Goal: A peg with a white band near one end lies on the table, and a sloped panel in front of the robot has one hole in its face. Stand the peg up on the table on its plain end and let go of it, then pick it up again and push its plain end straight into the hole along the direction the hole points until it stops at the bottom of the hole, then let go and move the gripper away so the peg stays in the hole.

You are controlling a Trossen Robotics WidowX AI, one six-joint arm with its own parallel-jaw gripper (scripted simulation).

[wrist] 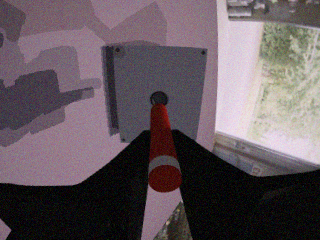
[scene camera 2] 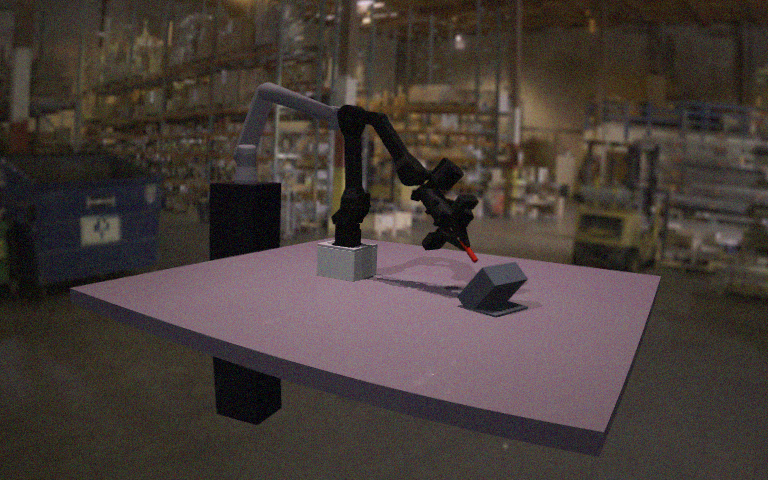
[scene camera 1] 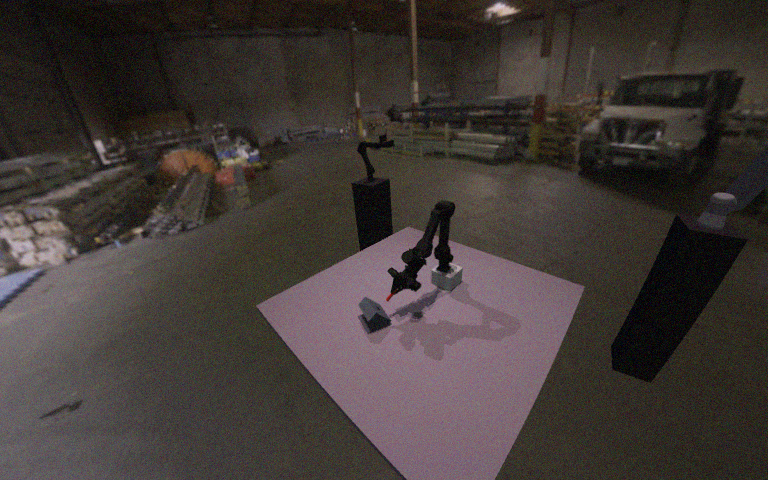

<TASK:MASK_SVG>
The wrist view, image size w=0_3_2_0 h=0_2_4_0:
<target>my gripper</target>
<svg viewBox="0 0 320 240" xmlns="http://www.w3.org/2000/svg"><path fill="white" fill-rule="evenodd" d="M151 131L141 133L120 151L115 159L109 160L105 167L101 167L80 184L32 187L1 183L0 219L12 229L5 240L141 240L149 183ZM172 129L173 147L183 177L180 196L192 240L320 240L320 169L293 175L291 173L255 177L233 167L231 163L225 163L197 141L189 139L177 129Z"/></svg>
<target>peg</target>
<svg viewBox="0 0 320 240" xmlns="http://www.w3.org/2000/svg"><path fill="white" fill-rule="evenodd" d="M155 104L151 111L149 185L156 192L176 191L181 183L183 183L183 177L181 177L179 161L177 161L175 147L173 147L167 111L165 111L163 104Z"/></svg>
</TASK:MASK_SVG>
